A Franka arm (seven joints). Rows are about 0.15 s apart.
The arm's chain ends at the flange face. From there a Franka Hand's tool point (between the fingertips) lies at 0.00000 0.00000 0.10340 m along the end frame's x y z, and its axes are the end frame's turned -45 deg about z.
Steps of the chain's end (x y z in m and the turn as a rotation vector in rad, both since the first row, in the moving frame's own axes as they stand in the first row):
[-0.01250 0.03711 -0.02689 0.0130 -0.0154 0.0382]
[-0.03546 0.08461 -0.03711 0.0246 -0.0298 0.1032]
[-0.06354 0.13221 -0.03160 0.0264 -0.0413 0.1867]
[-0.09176 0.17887 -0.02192 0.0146 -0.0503 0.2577]
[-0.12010 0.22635 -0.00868 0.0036 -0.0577 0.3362]
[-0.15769 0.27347 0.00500 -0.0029 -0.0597 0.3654]
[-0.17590 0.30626 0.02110 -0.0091 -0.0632 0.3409]
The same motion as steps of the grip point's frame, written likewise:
[-0.03522 0.01532 -0.02691 0.0201 -0.0017 0.0382]
[-0.08508 0.03077 -0.03719 0.0385 -0.0037 0.1032]
[-0.13904 0.04354 -0.03172 0.0479 -0.0105 0.1867]
[-0.19334 0.05657 -0.02206 0.0459 -0.0252 0.2577]
[-0.24811 0.07008 -0.00885 0.0433 -0.0383 0.3362]
[-0.30860 0.07698 0.00482 0.0402 -0.0443 0.3654]
[-0.34545 0.08741 0.02089 0.0383 -0.0511 0.3409]

